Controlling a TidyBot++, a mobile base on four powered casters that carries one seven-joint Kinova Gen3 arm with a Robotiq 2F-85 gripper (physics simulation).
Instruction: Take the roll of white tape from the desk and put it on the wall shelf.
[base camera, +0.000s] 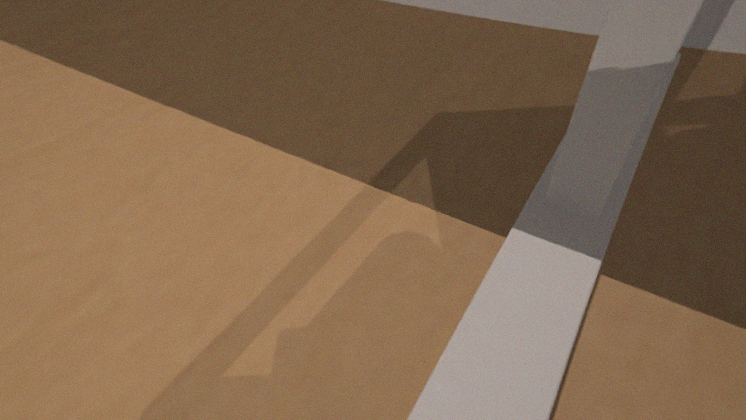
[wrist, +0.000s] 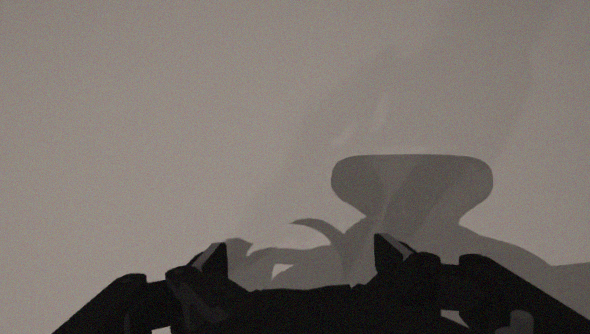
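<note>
My gripper (wrist: 301, 254) is open, with its two black fingertips wide apart along the lower part of the wrist view. No object shows between the fingers. A plain grey surface (wrist: 150, 110) fills the view beyond them, and dark shadows of the arm and gripper fall on it at the centre and right. I cannot tell from this view whether it is the desk top or the wall. The roll of white tape and the wall shelf do not show in either view. The gripper does not show in the base camera view.
In the base camera view a pale flat beam (base camera: 506, 323) runs from the bottom up to the upper right. Behind it is a brown surface (base camera: 156, 219), partly in dark shadow. A grey surface (base camera: 511, 9) shows along the top edge.
</note>
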